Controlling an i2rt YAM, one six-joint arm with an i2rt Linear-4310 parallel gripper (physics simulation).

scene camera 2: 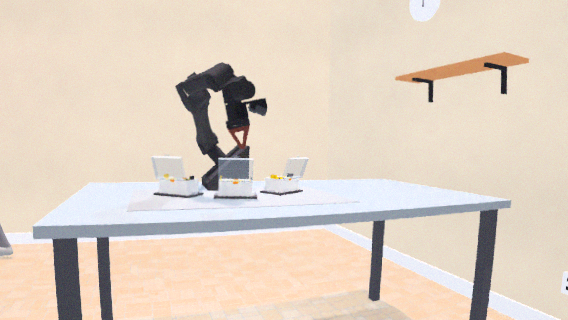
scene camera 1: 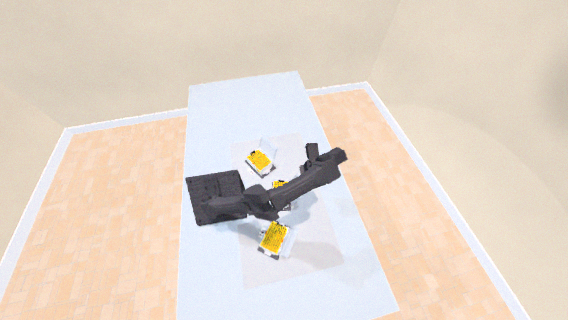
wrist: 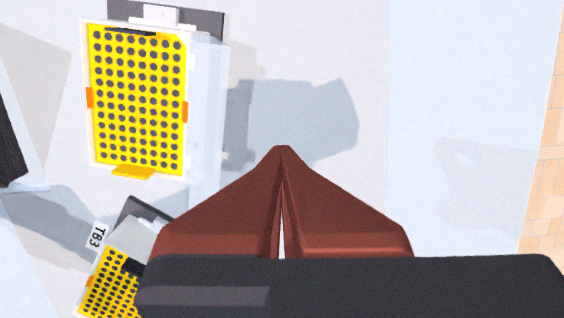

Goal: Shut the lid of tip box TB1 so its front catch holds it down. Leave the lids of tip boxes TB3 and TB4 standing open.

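Where they show: gripper, fingertip midpoint: (scene camera 2: 242, 148) (wrist: 281, 158); arm's base, origin of the base link: (scene camera 1: 213, 198).
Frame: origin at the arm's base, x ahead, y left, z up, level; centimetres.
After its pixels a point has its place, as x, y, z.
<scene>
Tip box TB1 (scene camera 1: 279, 184) @(31.5, 3.8, -5.2) (scene camera 2: 236, 188) (wrist: 140, 100) @(31.9, -0.1, -5.2) is the middle white box with a yellow rack; the arm partly covers it in scene camera 1. Its clear lid (scene camera 2: 236, 168) @(39.2, -1.8, 0.1) (wrist: 207, 110) @(40.0, 0.6, 3.5) stands open and upright. Tip box TB3 (scene camera 1: 274, 238) @(24.9, -21.5, -5.2) (scene camera 2: 177, 186) (wrist: 112, 282) @(24.1, -18.8, -5.2) has its lid (scene camera 2: 168, 168) @(31.5, -24.6, -0.6) open; the gripper partly covers this box in the wrist view. Tip box TB4 (scene camera 1: 260, 160) (scene camera 2: 281, 185) @(29.4, 18.1, -7.3) also has its lid (scene camera 1: 268, 146) @(29.1, 24.8, -0.2) (scene camera 2: 297, 168) @(29.2, 24.7, -0.7) open. My gripper (scene camera 2: 242, 147) @(43.9, -0.7, 7.1) (wrist: 281, 158) @(43.9, -0.7, 7.1) is shut and empty, above lid height and right of TB1's lid in the wrist view.
The boxes stand on a pale mat (scene camera 1: 312, 257) @(40.3, -31.6, -10.9) (scene camera 2: 140, 202) @(40.5, -33.7, -10.9) on the light blue table (scene camera 1: 215, 292) @(-2.8, -37.2, -11.2) (scene camera 2: 425, 200) @(53.7, 68.5, -11.2). The black arm base (scene camera 1: 215, 182) @(2.5, 4.9, 5.8) is left of the boxes in scene camera 1. The arm reaches over TB1. A wooden shelf (scene camera 2: 465, 67) is on the wall.
</scene>
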